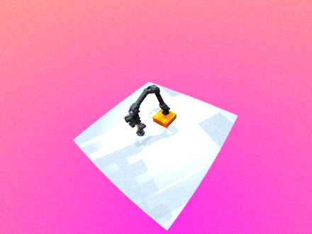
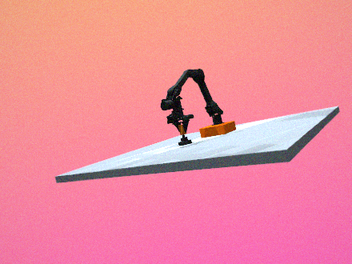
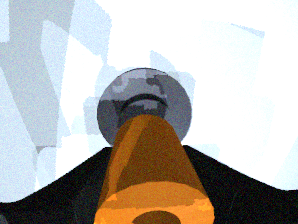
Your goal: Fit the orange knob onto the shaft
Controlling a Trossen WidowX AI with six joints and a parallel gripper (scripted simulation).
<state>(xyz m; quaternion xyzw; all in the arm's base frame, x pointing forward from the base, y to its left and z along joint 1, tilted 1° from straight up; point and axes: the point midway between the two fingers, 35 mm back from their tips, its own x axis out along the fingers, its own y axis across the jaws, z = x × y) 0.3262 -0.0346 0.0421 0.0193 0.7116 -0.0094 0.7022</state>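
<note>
My gripper tip is 20 mm below the orange knob. The rest, counted from my gripper tip: pedestal (40 mm below).
</note>
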